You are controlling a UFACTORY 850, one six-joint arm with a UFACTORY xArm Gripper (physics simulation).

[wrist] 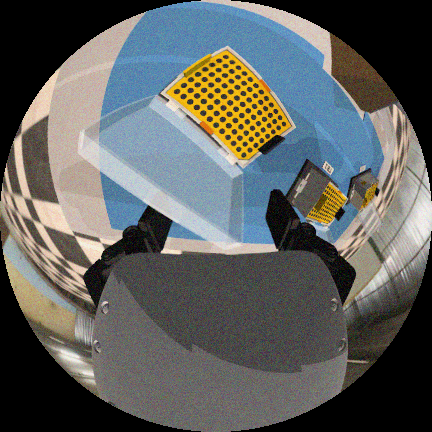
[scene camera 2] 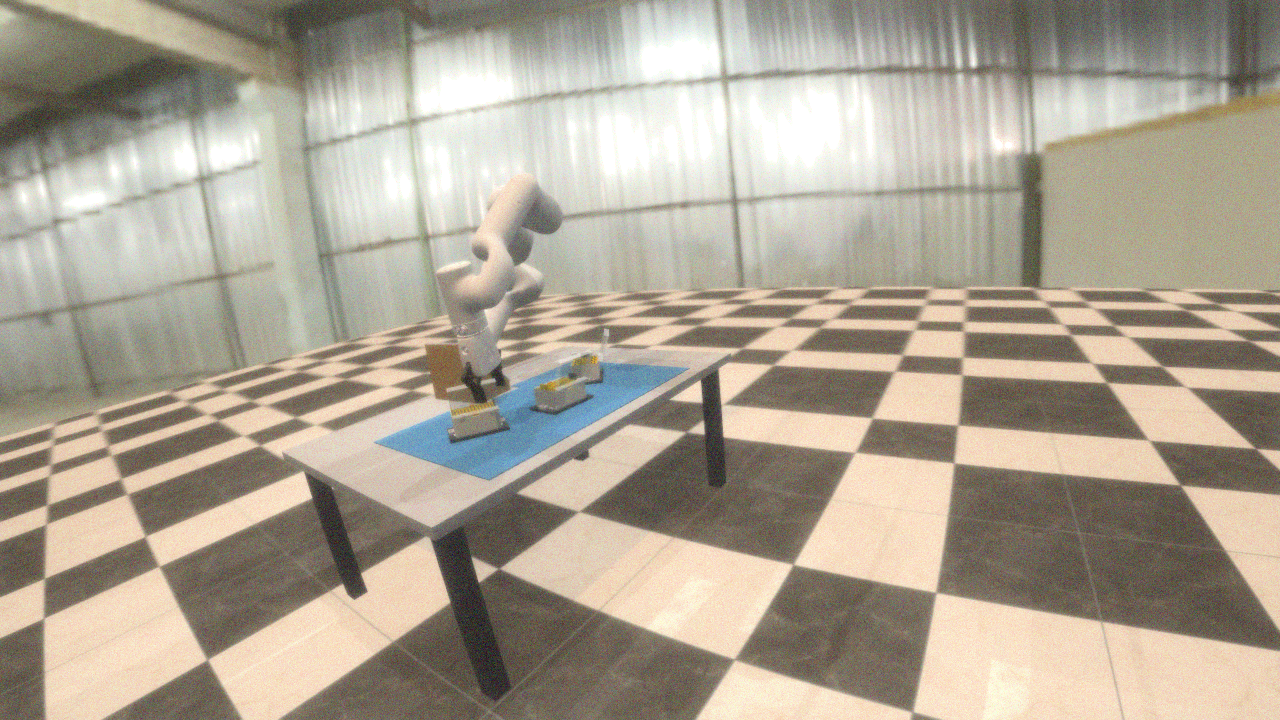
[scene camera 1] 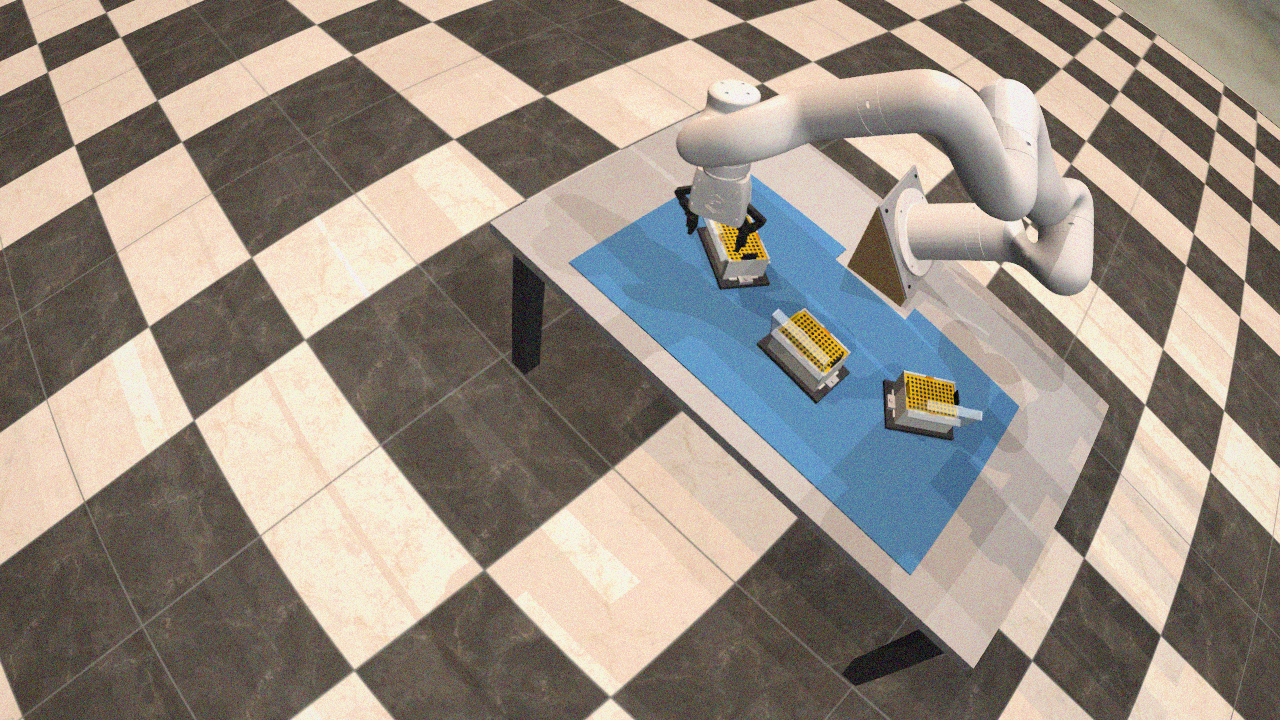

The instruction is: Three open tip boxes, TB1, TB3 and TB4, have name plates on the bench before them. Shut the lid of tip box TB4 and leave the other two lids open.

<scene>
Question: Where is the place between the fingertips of my gripper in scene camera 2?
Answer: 491,394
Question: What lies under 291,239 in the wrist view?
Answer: My gripper.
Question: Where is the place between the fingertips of my gripper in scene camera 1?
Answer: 715,239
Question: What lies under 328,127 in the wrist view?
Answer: A blue mat.
</scene>
